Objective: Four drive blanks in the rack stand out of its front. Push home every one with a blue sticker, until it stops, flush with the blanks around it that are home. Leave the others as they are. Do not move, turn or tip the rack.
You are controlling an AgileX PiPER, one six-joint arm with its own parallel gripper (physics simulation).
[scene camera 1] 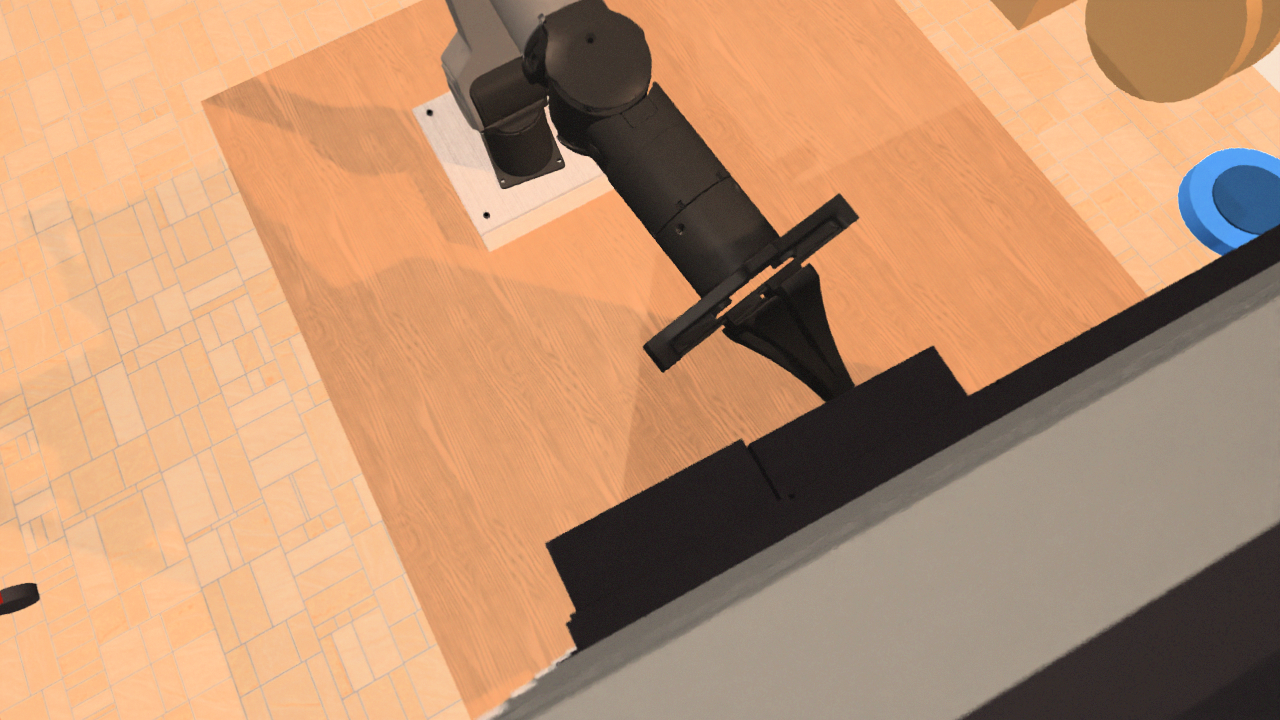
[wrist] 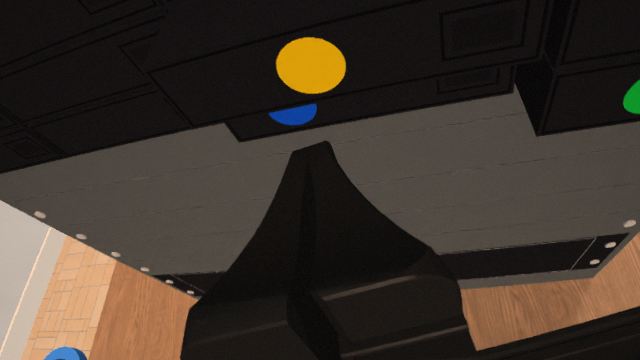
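The rack [scene camera 1: 859, 546] [wrist: 425, 190] shows its grey top in the scene view and grey front below the blanks in the wrist view. A blank with a blue sticker [wrist: 295, 115] stands out, directly below a protruding blank with a yellow sticker [wrist: 311, 65], which partly hides the blue sticker. A blank with a green sticker [wrist: 634, 97] stands out at the right. My gripper [scene camera 1: 839, 394] [wrist: 318, 167] is shut and empty. In the wrist view its tip appears just below the blue-stickered blank; contact cannot be told. In the scene view its tip meets the outline of a protruding blank.
The wooden table top [scene camera 1: 501, 358] lies between the arm's base plate [scene camera 1: 492, 223] and the rack. A blue round object [scene camera 1: 1239, 198] [wrist: 65, 354] and a large tan cylinder [scene camera 1: 1163, 44] stand beyond the table. A small black object [scene camera 1: 19, 598] shows at the far left.
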